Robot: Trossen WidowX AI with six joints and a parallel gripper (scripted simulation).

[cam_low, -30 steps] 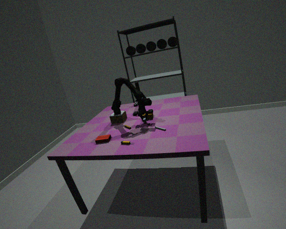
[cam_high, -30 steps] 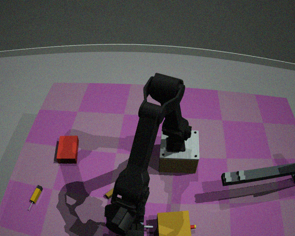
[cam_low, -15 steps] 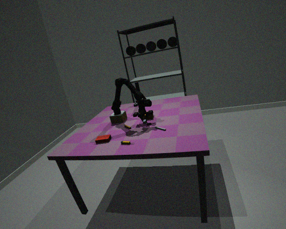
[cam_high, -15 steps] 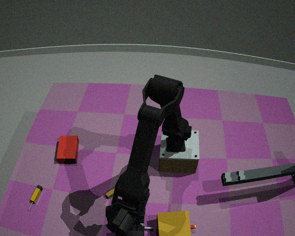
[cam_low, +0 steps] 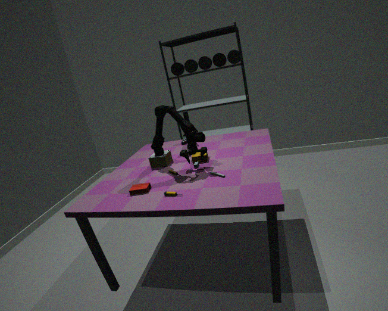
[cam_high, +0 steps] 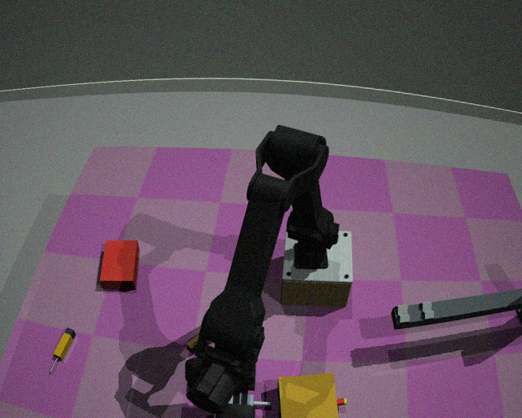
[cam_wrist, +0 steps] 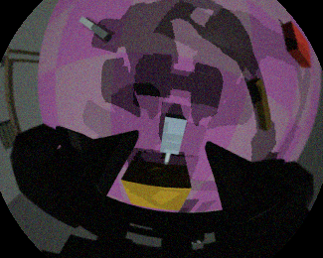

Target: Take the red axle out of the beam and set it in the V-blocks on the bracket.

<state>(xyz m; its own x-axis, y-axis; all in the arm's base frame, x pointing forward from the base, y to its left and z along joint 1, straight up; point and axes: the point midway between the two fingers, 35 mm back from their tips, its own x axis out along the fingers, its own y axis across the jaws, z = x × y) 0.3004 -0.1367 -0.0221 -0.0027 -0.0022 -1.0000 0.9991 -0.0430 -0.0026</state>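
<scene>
Now: the grey-blue peg 2 cm to the left of my gripper tip and 2 cm below it. Round my gripper tip: small yellow screwdriver (38 cm to the right, 9 cm behind, 2 cm below); then brown rod (16 cm behind, 7 cm to the right, 2 cm below); then yellow beam (12 cm to the left, 1 cm ahead).
</scene>
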